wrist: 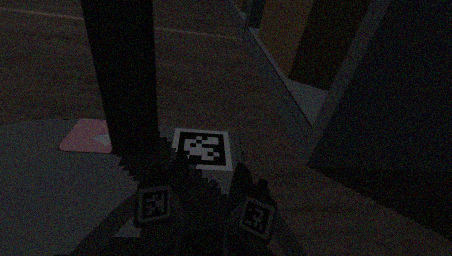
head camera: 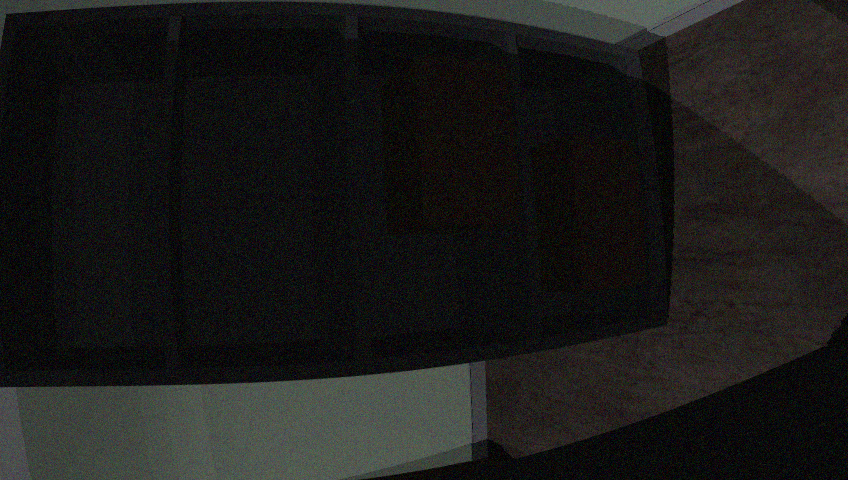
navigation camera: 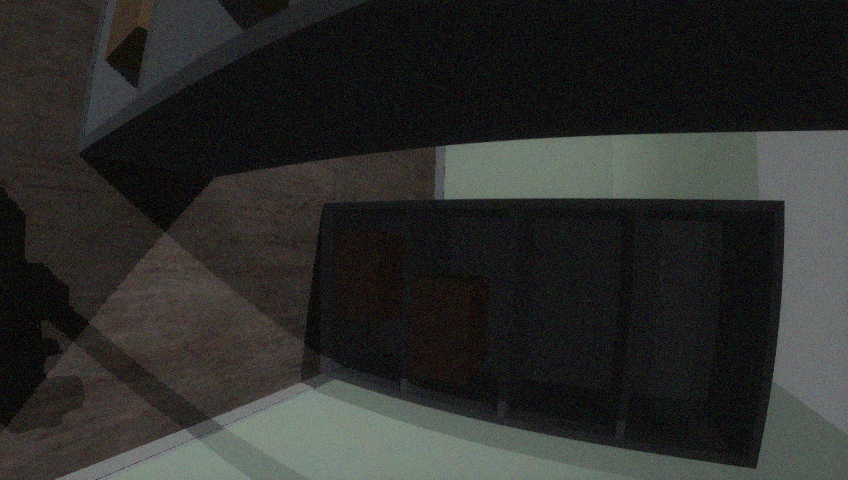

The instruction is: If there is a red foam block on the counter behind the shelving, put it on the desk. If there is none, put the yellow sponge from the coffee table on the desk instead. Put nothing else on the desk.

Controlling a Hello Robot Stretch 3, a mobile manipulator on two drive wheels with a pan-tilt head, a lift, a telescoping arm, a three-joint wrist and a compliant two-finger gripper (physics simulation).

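Places are measured from the robot's base along level axes (x ahead, y left, z up), in metres.
Where they show: gripper, fingertip midpoint: (wrist: 209, 177).
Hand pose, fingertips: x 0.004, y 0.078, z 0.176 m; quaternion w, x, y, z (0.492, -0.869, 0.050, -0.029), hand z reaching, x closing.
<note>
After its pixels a point has its place.
My gripper (wrist: 209, 177) @(x 0.004, y 0.078, z 0.176 m) is open and empty in the dim wrist view, with its fingertips apart above the robot's own base. In the head and navigation views, a dark shelving unit (head camera: 351, 26) @(x 1.306, y -0.599, z 0.975 m) (navigation camera: 621, 419) @(x 1.306, y -0.554, z 1.430 m) appears tilted on its side. Dark red-brown boxes (head camera: 458, 142) @(x 1.323, y -0.297, z 0.700 m) (navigation camera: 452, 327) @(x 1.323, y -0.290, z 0.734 m) fill some of its compartments. Another dark shelving unit (navigation camera: 476, 71) @(x 0.393, y 0.271, z 1.118 m) (wrist: 400, 110) @(x 0.356, y 0.271, z 0.152 m) crosses the top of the navigation view and stands at the right of the wrist view. The red foam block, the yellow sponge, the counter, the coffee table and the desk cannot be made out in these frames.
Brown wooden floor (head camera: 743, 249) @(x 0.959, y 0.019, z 0.000 m) (navigation camera: 238, 285) @(x 0.814, y -0.148, z 0.000 m) (wrist: 200, 65) @(x -0.004, y 0.756, z 0.000 m) lies past the shelving end. Pale green wall (head camera: 297, 416) @(x 2.637, y 0.694, z 0.982 m) (navigation camera: 565, 166) @(x 2.638, y 0.691, z 1.090 m) shows beside the units. Orange-brown boxes (navigation camera: 127, 44) @(x 0.260, y 0.538, z 0.232 m) (wrist: 285, 35) @(x 0.245, y 0.651, z 0.168 m) stand in the nearer unit. A dark shape (navigation camera: 23, 309) lies at the navigation view's left edge.
</note>
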